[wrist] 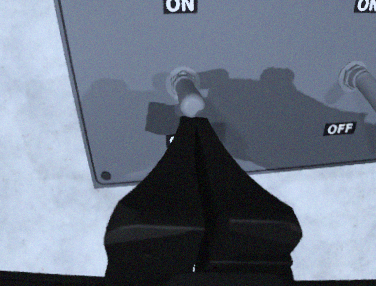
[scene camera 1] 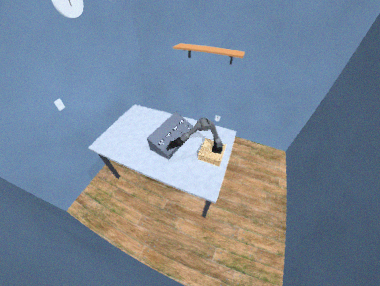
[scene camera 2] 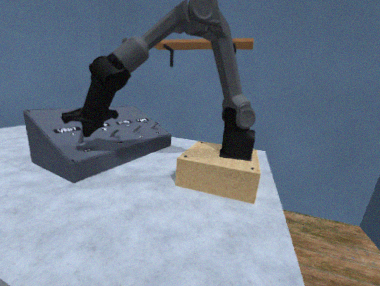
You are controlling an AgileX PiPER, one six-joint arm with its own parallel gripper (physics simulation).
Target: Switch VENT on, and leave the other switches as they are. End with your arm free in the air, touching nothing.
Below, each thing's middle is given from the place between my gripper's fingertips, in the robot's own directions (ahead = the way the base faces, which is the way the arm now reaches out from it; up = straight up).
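With the vent lever (wrist: 192, 104) in sight, I find my gripper 10 mm above it, 20 mm short of it and 10 mm to the left of it. There is a grey switch panel (scene camera 1: 160, 138) too, and counting from my hand it sits 40 mm below, 50 mm ahead and 200 mm to the right.
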